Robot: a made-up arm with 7 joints.
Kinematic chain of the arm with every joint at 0, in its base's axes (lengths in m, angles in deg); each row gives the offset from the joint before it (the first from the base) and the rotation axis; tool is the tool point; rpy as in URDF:
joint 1: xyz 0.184 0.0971 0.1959 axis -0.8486 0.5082 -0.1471
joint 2: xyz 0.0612 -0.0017 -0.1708 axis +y
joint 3: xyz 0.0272 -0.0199 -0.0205 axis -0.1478 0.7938 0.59
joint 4: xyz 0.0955 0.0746 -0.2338 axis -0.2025 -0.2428 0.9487
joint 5: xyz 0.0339 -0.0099 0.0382 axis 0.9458 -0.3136 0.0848
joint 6: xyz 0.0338 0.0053 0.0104 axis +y
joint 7: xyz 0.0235 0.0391 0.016 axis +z
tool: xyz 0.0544 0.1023 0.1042 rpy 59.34 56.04 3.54
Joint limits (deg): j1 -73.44..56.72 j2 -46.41..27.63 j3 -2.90..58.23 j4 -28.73..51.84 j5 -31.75..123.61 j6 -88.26..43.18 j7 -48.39..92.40
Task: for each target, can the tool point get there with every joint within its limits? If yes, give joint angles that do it. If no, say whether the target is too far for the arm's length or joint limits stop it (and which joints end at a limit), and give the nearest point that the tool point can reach.
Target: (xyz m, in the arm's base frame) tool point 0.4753 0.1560 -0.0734
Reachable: yes | joints -39.53 -8.12 45.54 -13.88 105.48 -23.38 -29.13
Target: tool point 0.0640 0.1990 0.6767
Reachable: no: joint limits stop it (at a limit: joint 1, joint 2, joint 3) | nearest point 0.2935 0.2351 0.5023 | short by 0.291 m
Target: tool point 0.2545 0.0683 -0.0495
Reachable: yes | joints 5.75 13.55 36.47 -19.00 74.67 -15.73 48.06
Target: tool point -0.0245 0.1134 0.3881
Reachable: no: joint limits stop it (at a limit: joint 1, joint 2, joint 3, joint 4, joint 6) | nearest point -0.0590 0.0495 0.1782 | short by 0.222 m
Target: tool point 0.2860 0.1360 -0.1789
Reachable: yes | joints 26.21 -2.08 41.36 -9.46 17.32 -17.30 5.54
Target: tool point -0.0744 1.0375 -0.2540
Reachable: no: too far | nearest point 0.1468 0.6053 -0.0611 | short by 0.522 m
